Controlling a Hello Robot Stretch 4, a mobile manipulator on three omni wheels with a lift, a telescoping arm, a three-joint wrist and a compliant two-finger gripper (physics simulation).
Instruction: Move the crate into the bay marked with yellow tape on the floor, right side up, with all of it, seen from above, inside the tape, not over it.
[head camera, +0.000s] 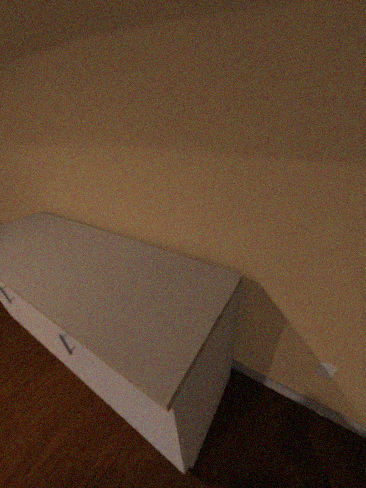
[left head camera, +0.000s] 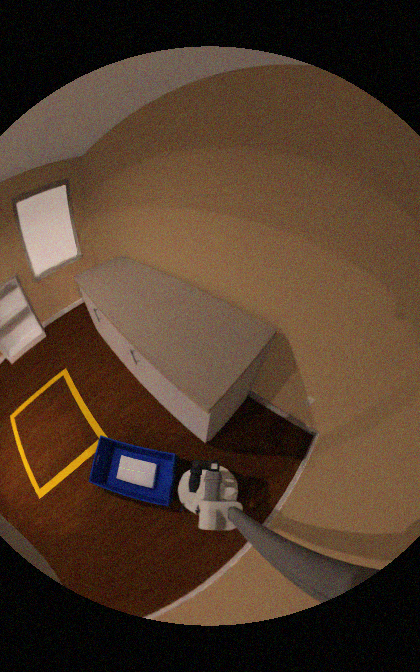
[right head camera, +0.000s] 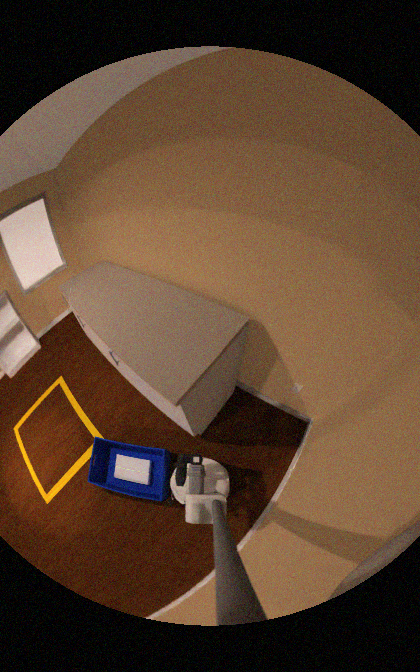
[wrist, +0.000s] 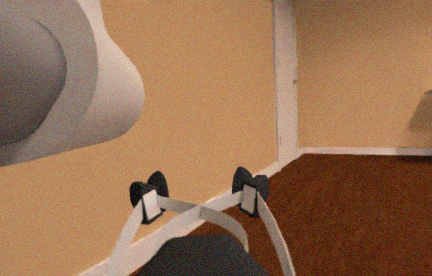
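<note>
The blue crate stands upright on the floor, open top up, with a flat white box inside. It lies to the right of the bay of yellow tape; its left end overlaps the bay's right corner in both side head views, and whether it covers tape is unclear. The crate's right end is close beside my round base; I cannot tell if they touch. My gripper is open and empty in the wrist view, facing a wall and floor, away from the crate. The head camera view does not show the crate.
A long cabinet stands against the wall beyond the crate. A small white shelf unit stands at the far left. A wall with a white door frame is near the gripper.
</note>
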